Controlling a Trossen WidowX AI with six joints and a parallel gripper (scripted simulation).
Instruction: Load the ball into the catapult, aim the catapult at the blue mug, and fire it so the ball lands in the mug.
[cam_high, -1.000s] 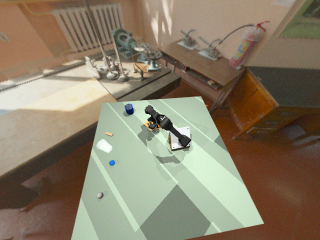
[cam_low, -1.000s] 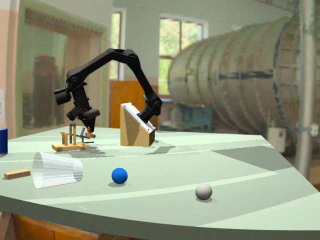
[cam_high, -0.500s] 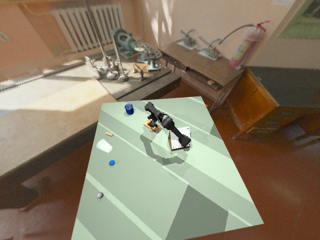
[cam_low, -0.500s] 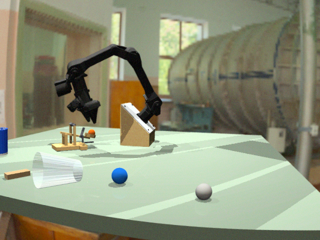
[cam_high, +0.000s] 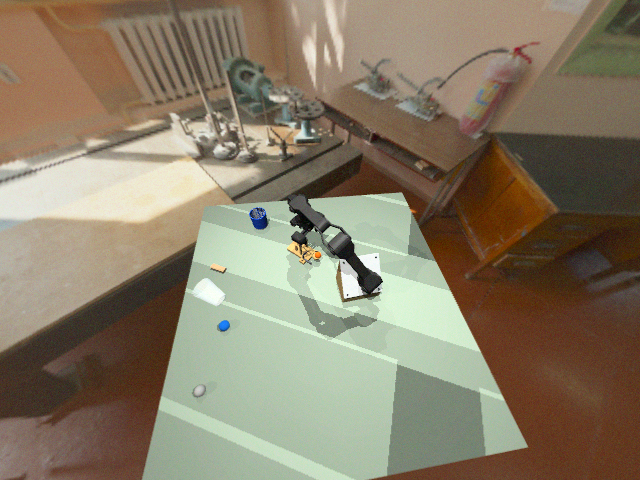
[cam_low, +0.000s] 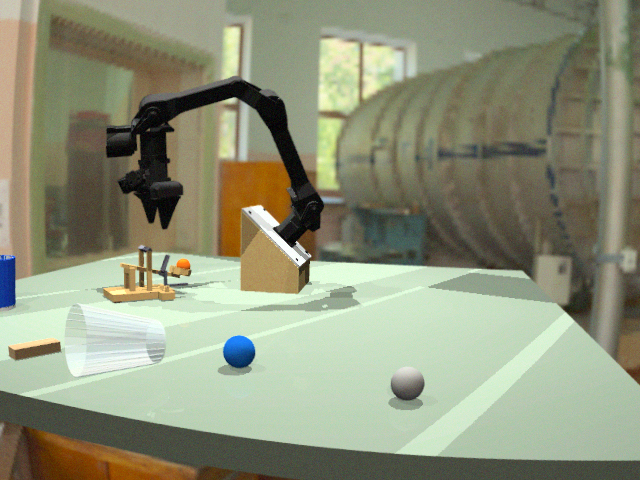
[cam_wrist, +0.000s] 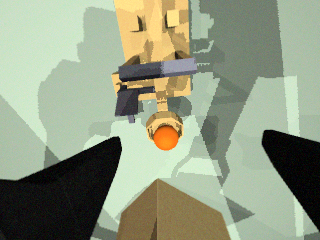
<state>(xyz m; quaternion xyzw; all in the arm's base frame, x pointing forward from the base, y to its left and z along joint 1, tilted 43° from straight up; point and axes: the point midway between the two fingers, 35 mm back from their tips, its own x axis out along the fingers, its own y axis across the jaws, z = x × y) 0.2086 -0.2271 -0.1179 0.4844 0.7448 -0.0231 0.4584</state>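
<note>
My gripper tip is now 30 mm past the orange ball, 50 mm to the right of it and 90 mm above it. Also, from my gripper tip: blue mug (250 mm ahead, 260 mm to the right, 120 mm below); then wooden catapult (30 mm ahead, 10 mm to the left, 100 mm below); then small wooden block (480 mm ahead, 140 mm below).
</note>
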